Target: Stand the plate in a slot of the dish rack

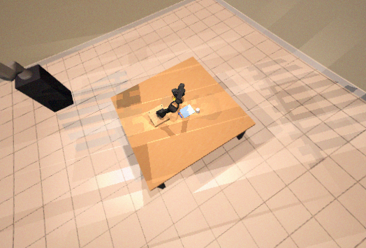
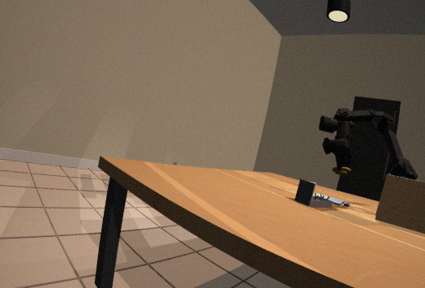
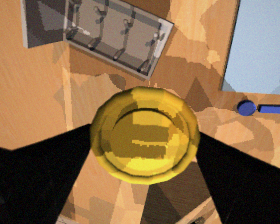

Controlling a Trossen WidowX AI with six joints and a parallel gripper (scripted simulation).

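Now: gripper tip 11 cm above the grey dish rack, 7 cm to the right of it and 6 cm short of it. Also, from my gripper tip: blue spoon: 14 cm to the right, 13 cm below, 4 cm behind; yellow plate: 1 cm above; light blue mat: 14 cm to the right, 13 cm below, 6 cm ahead.
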